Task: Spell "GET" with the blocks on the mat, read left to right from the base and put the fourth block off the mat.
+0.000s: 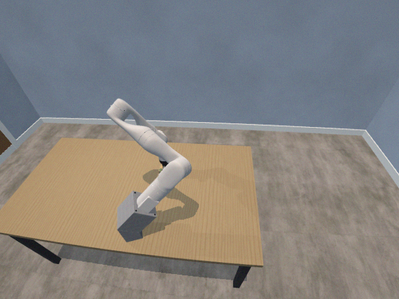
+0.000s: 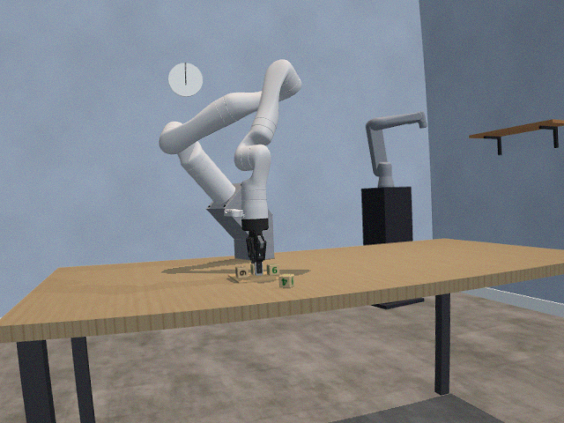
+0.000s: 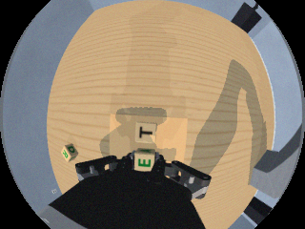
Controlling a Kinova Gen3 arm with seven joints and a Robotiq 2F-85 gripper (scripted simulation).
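Right now the mat is 30 mm below my hand. Also, from my hand: T block (10 mm behind, 40 mm to the right, 10 mm below); G block (10 mm ahead, 50 mm to the left, 10 mm below).
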